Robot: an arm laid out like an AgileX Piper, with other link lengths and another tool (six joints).
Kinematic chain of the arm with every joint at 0, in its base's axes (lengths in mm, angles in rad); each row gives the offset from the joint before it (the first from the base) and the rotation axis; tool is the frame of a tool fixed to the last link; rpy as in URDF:
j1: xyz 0 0 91.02 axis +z
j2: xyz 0 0 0 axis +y
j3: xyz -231.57 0 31.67 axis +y
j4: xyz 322.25 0 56.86 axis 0.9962 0 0.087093
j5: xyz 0 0 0 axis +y
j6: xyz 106.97 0 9.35 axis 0.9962 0 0.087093
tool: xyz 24.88 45 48.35 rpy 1.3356 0.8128 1.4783
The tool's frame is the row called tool.
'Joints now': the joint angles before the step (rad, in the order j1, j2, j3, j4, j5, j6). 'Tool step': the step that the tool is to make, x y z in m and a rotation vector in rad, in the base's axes. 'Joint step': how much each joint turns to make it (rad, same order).
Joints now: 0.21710, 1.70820, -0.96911, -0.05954, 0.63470, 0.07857
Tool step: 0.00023, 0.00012, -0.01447, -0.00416, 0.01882, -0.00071
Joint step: 0.00037, 0.04105, -0.00412, -0.00199, -0.01758, 0.00327
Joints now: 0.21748, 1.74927, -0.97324, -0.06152, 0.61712, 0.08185
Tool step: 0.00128, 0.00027, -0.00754, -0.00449, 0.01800, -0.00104
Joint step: 0.00038, 0.02818, -0.01366, -0.00109, 0.00411, 0.00199
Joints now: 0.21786, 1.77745, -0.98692, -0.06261, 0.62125, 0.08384
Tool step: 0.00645, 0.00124, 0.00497, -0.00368, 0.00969, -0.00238
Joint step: 0.00053, 0.01351, -0.03918, -0.00055, 0.03606, 0.00157
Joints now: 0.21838, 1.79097, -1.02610, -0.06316, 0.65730, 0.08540
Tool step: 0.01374, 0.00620, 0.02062, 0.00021, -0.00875, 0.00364
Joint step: 0.00816, 0.00554, -0.07906, 0.00063, 0.06510, 0.00089
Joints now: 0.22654, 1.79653, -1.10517, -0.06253, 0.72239, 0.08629
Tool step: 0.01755, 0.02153, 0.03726, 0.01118, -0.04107, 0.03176
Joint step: 0.03694, 0.00645, -0.12324, 0.00400, 0.07434, -0.00077
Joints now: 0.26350, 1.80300, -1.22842, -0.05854, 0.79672, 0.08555
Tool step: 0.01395, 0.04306, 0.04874, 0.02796, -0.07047, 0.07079
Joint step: 0.07578, 0.02345, -0.16496, 0.00856, 0.06595, -0.00188
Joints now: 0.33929, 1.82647, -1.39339, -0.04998, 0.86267, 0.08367
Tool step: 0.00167, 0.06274, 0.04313, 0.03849, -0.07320, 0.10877
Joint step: 0.11008, 0.06058, -0.18693, 0.00980, 0.04394, -0.00369
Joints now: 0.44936, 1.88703, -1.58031, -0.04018, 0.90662, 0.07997
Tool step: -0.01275, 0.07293, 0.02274, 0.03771, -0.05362, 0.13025
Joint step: 0.12640, 0.10150, -0.18436, 0.01009, 0.01750, -0.00709
